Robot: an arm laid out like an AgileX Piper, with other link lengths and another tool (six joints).
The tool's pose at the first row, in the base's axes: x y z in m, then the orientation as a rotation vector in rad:
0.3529 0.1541 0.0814 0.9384 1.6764 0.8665
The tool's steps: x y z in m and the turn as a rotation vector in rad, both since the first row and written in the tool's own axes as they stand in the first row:
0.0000 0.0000 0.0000 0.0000 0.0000 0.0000
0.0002 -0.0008 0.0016 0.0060 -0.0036 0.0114
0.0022 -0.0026 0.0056 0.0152 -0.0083 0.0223
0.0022 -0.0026 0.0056 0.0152 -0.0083 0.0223
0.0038 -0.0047 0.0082 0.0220 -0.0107 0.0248
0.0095 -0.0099 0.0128 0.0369 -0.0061 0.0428
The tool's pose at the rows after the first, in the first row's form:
0.3529 0.1541 0.0814 0.9384 1.6764 0.8665
0.3542 0.1541 0.0802 0.9539 1.6729 0.8673
0.3573 0.1555 0.0768 0.9714 1.6704 0.8647
0.3573 0.1555 0.0768 0.9714 1.6704 0.8647
0.3591 0.1563 0.0736 0.9790 1.6713 0.8597
0.3614 0.1596 0.0656 1.0043 1.6774 0.8629

